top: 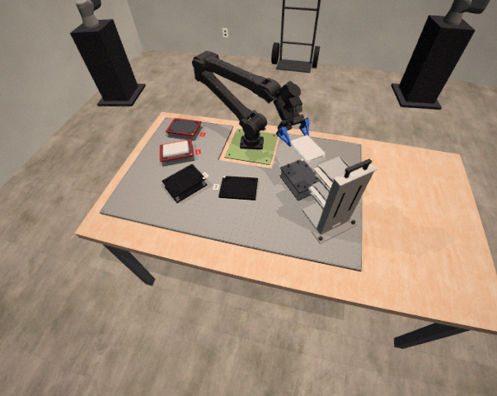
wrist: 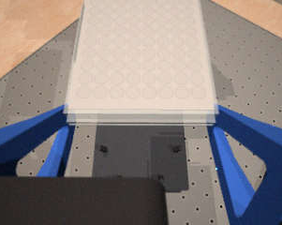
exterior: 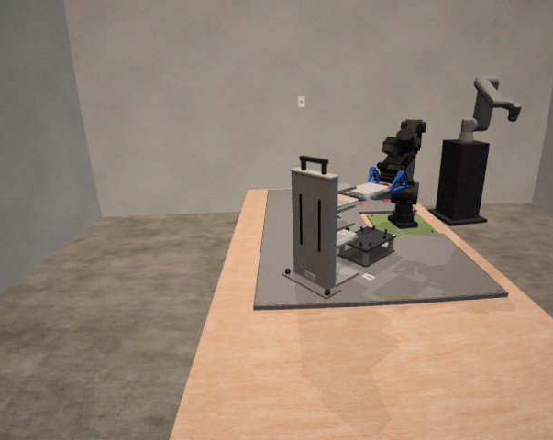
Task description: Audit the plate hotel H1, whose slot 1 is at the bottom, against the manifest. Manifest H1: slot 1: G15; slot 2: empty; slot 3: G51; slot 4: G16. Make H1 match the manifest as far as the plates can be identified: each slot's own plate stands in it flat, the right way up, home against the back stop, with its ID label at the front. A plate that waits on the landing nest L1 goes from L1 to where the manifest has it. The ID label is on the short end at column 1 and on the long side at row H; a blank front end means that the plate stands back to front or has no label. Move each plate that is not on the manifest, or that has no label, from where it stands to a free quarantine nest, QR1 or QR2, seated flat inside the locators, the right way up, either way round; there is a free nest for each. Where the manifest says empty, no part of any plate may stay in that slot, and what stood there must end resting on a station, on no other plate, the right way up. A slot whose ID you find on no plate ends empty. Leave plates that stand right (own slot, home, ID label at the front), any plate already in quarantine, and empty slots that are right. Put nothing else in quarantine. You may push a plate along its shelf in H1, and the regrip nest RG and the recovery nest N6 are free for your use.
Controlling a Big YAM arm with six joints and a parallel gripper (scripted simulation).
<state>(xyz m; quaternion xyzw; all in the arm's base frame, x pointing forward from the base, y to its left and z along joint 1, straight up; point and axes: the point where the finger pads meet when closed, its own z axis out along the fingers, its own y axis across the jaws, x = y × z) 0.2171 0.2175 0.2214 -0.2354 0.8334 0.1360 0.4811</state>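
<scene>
Right now my hand is 160 mm above the dark raised RG nest, 40 mm short of it and 30 mm to the right of it. Round my hand: black N6 nest (250 mm to the right, 210 mm below, 90 mm ahead); then white plate labelled G51 (190 mm ahead, 120 mm to the left); then H1 tag (210 mm below, 170 mm to the left, 90 mm ahead).
</scene>
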